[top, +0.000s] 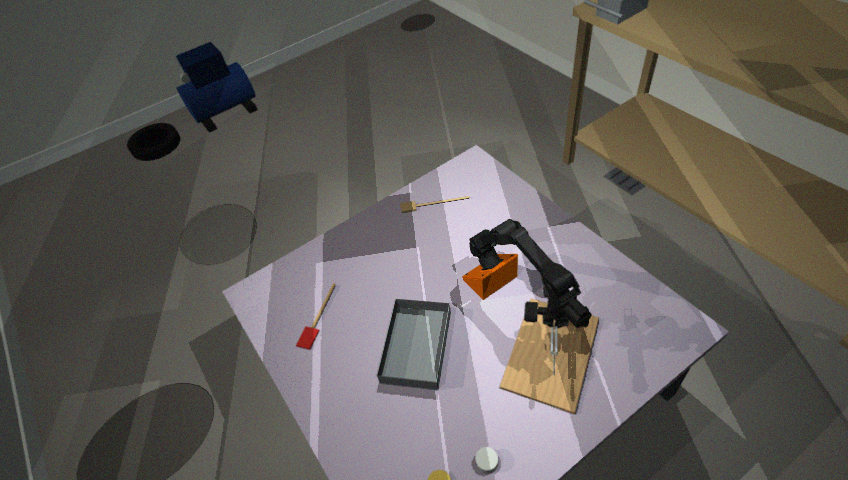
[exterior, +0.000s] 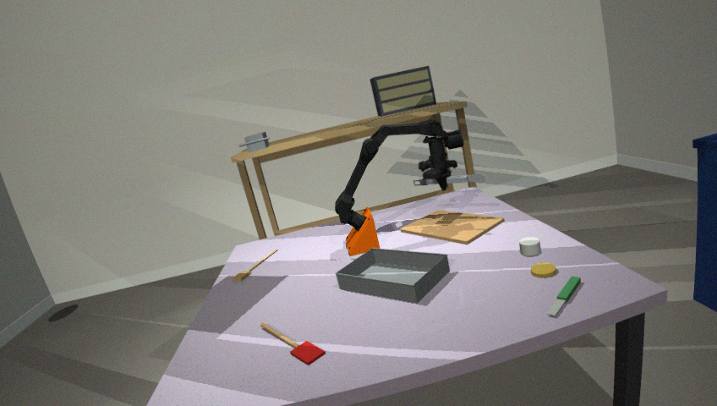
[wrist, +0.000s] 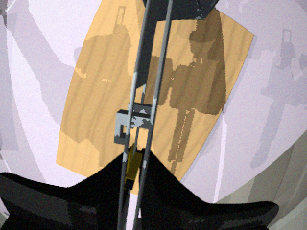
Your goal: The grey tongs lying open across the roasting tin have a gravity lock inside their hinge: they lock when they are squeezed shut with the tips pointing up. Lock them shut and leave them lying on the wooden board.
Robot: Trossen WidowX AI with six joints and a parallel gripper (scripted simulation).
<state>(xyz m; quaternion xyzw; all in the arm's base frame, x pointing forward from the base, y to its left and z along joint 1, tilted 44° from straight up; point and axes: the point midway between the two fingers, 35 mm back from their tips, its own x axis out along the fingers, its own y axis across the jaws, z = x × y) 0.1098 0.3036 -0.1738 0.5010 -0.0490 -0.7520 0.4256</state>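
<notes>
My gripper tip is now 15 cm above the wooden board. The rest, counted from my gripper tip: tongs arm 4 cm ahead, 4 cm above, 3 cm to the left; then white cylinder 41 cm ahead, 14 cm below, 8 cm to the left; then roasting tin 35 cm to the right, 29 cm ahead, 13 cm below.
</notes>
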